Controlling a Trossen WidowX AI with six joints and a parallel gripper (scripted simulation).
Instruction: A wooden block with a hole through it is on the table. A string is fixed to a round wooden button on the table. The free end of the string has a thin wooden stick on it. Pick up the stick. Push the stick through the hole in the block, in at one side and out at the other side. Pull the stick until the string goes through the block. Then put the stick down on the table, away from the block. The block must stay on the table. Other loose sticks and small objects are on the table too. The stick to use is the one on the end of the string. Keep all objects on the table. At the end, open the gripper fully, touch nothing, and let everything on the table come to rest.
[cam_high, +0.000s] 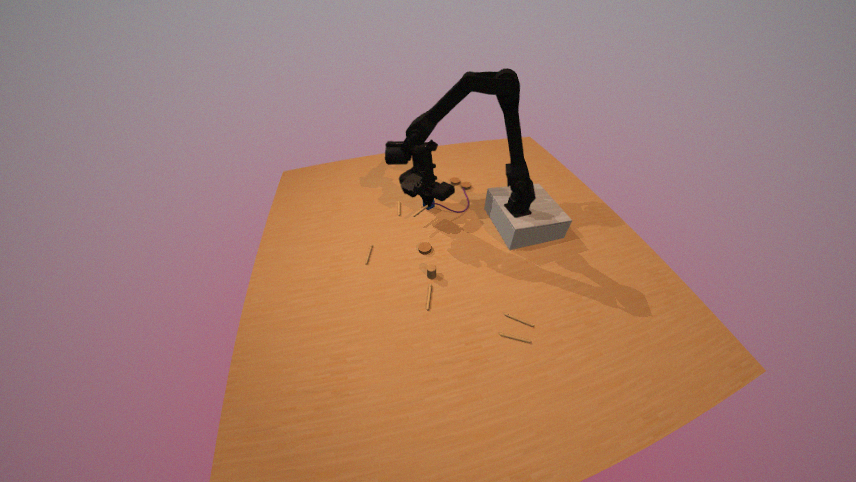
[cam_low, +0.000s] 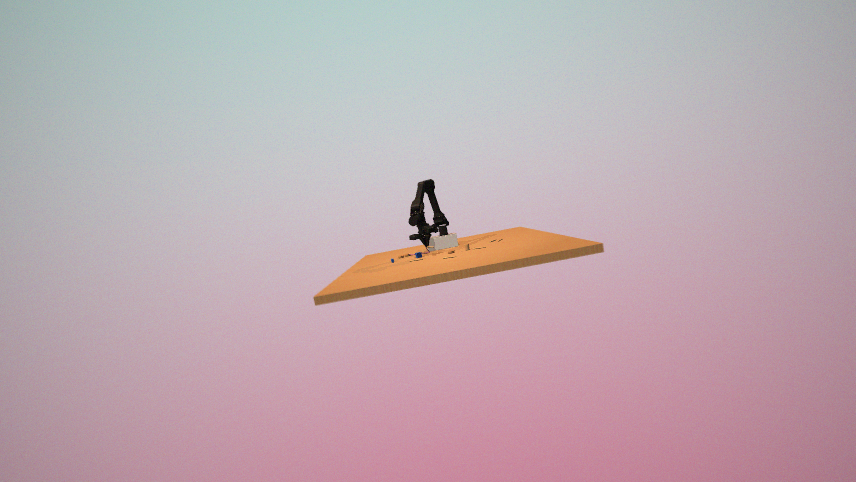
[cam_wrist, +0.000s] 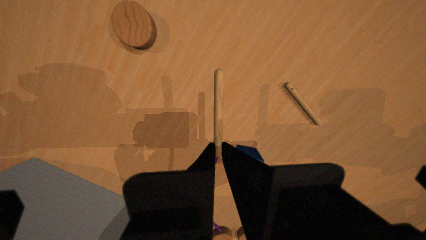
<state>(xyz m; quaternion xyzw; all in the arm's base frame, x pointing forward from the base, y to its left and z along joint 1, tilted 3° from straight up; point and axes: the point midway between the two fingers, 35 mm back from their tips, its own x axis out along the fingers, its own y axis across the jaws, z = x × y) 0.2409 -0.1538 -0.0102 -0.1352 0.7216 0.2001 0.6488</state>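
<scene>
Right now the blue block is 20 mm behind my gripper tip, 60 mm to the right of it and 40 mm below it. Round my gripper tip: small wooden cylinder (80 mm ahead, 230 mm to the left, 40 mm below); thin stick (10 mm ahead, 10 mm to the left).
</scene>
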